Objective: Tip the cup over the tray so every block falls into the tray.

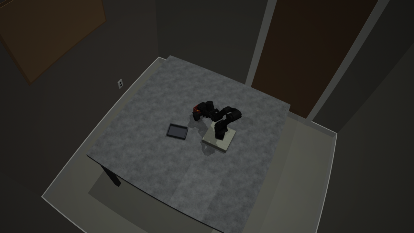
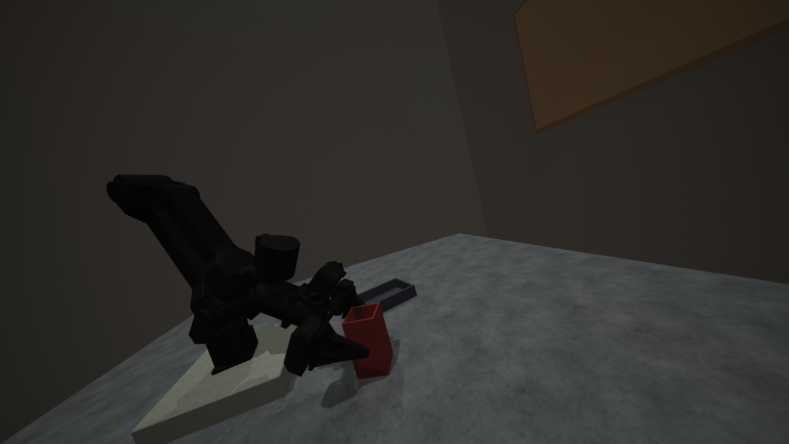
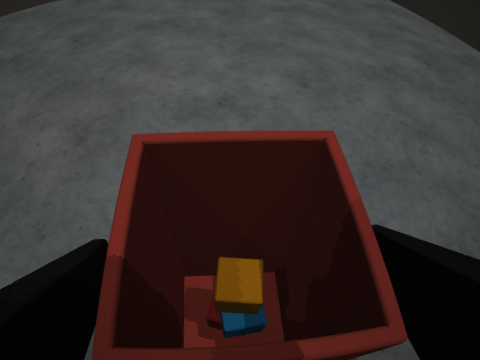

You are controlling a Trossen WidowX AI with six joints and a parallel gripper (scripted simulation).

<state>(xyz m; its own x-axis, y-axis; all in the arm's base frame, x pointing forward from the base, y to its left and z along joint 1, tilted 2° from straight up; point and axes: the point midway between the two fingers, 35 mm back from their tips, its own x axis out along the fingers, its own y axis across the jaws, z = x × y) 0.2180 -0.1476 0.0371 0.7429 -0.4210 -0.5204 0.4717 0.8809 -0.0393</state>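
Right now my gripper tip is 1 cm past the orange block, 1 cm to the right of it and 1 cm above it. From my gripper tip the other things lie so: red square cup 1 cm behind, 1 cm to the left, 3 cm below.
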